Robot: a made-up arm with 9 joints. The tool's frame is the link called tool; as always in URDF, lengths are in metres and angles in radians. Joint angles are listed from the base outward. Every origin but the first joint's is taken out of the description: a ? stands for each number. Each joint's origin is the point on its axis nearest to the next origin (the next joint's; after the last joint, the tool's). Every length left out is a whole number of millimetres.
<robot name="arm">
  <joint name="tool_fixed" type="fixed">
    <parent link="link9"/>
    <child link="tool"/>
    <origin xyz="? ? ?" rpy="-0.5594 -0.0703 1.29"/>
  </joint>
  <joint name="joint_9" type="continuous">
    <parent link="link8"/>
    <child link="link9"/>
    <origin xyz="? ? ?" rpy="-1.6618 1.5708 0"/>
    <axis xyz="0 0 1"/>
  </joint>
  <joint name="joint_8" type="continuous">
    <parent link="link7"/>
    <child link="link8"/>
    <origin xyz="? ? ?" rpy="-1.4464 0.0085 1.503"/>
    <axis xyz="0 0 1"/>
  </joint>
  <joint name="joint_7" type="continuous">
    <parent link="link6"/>
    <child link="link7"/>
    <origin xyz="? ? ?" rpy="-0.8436 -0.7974 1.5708"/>
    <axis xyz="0 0 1"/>
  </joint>
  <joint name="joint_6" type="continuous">
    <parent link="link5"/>
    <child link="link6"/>
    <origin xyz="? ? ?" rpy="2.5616 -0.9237 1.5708"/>
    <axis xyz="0 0 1"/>
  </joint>
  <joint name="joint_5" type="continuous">
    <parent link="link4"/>
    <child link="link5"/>
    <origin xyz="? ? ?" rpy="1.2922 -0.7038 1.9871"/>
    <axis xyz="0 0 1"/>
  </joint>
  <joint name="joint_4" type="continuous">
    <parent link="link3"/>
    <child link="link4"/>
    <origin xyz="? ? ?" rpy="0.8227 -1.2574 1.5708"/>
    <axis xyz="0 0 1"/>
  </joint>
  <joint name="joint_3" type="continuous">
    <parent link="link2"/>
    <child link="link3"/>
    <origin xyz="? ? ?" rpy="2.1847 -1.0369 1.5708"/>
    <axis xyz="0 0 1"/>
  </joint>
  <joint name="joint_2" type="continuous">
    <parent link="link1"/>
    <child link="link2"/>
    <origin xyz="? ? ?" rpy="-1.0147 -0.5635 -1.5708"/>
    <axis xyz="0 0 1"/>
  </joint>
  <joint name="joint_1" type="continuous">
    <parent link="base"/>
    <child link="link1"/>
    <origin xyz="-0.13 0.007 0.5" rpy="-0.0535 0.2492 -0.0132"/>
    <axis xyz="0 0 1"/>
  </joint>
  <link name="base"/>
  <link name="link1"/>
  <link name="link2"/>
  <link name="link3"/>
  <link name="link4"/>
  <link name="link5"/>
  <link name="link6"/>
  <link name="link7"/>
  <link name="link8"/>
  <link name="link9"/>
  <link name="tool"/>
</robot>
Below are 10 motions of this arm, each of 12 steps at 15 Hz.
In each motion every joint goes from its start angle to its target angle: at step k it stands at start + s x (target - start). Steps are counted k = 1, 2, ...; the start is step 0. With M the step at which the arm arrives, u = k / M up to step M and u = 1 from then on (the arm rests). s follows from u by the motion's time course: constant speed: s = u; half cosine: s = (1 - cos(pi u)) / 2; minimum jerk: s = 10 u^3 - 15 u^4 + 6 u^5.
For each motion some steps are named. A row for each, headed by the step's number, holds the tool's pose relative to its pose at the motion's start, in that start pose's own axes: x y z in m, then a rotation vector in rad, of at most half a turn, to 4 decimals.
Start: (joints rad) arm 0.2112 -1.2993 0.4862 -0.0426 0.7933 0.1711 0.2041 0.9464 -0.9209
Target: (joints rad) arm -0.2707 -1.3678 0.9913 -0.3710 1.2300 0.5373 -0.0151 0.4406 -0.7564
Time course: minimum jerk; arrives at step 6
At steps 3, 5, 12:
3: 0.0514 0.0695 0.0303 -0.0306 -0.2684 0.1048
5: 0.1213 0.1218 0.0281 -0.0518 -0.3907 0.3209
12: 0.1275 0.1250 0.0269 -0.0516 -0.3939 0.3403

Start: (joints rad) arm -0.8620 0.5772 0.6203 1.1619 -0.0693 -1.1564 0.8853 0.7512 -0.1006
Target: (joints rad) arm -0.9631 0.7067 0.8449 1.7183 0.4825 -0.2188 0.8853 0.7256 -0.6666
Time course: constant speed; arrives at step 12
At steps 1, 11, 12:
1: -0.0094 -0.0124 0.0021 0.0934 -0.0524 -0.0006
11: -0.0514 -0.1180 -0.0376 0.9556 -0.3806 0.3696
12: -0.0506 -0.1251 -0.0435 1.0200 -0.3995 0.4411

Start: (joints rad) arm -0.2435 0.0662 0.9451 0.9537 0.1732 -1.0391 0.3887 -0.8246 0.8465
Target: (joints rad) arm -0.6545 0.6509 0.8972 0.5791 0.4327 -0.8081 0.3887 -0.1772 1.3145
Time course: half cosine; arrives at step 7
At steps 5, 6, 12:
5: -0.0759 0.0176 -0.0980 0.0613 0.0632 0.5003
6: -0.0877 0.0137 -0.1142 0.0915 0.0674 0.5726
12: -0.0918 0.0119 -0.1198 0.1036 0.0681 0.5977

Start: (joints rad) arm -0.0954 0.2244 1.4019 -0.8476 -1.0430 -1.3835 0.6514 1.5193 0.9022
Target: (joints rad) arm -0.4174 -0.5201 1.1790 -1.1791 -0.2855 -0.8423 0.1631 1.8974 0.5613
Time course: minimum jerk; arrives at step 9
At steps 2, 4, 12:
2: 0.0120 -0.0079 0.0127 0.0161 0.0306 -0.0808
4: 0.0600 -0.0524 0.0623 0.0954 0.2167 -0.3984
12: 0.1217 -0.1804 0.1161 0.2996 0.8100 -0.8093

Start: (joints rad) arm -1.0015 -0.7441 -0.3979 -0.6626 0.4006 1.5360 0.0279 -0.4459 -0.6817
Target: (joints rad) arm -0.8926 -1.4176 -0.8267 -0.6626 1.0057 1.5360 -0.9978 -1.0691 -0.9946
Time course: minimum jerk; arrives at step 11
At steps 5, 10, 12:
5: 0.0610 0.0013 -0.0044 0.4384 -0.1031 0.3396
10: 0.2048 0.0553 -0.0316 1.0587 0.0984 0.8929
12: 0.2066 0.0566 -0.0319 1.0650 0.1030 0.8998

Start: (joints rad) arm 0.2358 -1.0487 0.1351 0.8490 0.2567 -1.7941 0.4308 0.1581 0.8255
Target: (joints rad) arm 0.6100 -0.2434 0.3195 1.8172 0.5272 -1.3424 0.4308 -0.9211 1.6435
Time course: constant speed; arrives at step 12
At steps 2, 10, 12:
2: -0.1096 -0.0301 0.0310 -0.0725 -0.3991 -0.2368
10: -0.4236 0.0412 -0.0464 -0.7917 -0.9155 -1.4775
12: -0.4460 0.0716 -0.0634 -0.9679 -0.6481 -1.7559

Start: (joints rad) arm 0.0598 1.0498 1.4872 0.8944 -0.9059 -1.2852 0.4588 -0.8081 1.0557
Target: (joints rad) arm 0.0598 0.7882 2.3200 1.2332 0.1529 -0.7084 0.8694 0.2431 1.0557
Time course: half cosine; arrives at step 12
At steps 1, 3, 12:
1: 0.0017 0.0013 0.0012 0.0071 -0.0060 0.0137
3: 0.0130 0.0113 0.0116 0.0672 -0.0536 0.1118
12: 0.0203 0.0612 0.0906 0.8379 -0.4113 0.7346

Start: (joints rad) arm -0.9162 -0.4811 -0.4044 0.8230 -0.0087 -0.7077 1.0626 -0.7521 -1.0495
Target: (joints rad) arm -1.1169 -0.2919 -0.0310 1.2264 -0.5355 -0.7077 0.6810 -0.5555 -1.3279
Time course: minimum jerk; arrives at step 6
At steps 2, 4, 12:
2: 0.0105 0.0006 -0.0184 -0.0524 0.1754 -0.0037
4: 0.0203 0.0085 -0.0942 -0.2374 0.6535 0.0473
12: 0.0136 0.0133 -0.1278 -0.3184 0.8188 0.0909

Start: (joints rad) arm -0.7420 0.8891 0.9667 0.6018 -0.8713 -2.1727 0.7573 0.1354 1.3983
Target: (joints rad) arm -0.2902 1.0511 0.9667 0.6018 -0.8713 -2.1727 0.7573 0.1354 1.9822
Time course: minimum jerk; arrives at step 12
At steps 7, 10, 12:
7: -0.0391 -0.0057 0.1127 0.1942 -0.5156 0.2901
10: -0.0639 -0.0189 0.1562 0.2528 -0.7779 0.4029
12: -0.0669 -0.0208 0.1607 0.2580 -0.8083 0.4146

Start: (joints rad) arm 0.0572 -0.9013 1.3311 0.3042 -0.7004 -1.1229 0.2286 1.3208 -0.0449
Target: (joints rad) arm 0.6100 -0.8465 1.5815 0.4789 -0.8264 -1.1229 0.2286 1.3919 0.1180
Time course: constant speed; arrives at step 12
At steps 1, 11, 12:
1: -0.0244 0.0139 -0.0087 -0.0354 -0.0608 0.0192
11: -0.2432 0.1282 -0.1761 -0.4405 -0.6347 0.2279
12: -0.2611 0.1362 -0.2000 -0.4864 -0.6882 0.2493

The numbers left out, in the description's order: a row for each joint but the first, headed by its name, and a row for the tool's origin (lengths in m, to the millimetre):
tool: -0.043 -0.003 0
joint_9: -0.077 0.073 0
joint_8: -0.012 0.046 0
joint_7: 0.066 0.086 0
joint_6: 0.036 0.065 0
joint_5: -0.096 -0.063 0
joint_4: -0.011 0.018 0
joint_3: -0.126 -0.164 0
joint_2: -0.345 0.166 0

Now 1 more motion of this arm.
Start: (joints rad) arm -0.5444 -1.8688 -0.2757 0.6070 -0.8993 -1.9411 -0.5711 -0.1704 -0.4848
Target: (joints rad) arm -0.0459 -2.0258 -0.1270 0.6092 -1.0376 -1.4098 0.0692 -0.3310 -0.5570
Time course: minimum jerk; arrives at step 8
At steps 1, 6, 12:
1: -0.0018 -0.0016 -0.0009 0.0030 -0.0029 -0.0120
6: -0.0743 -0.1098 -0.0797 0.3260 -0.0731 -0.6107
12: -0.0785 -0.1241 -0.0923 0.3796 -0.0642 -0.6704

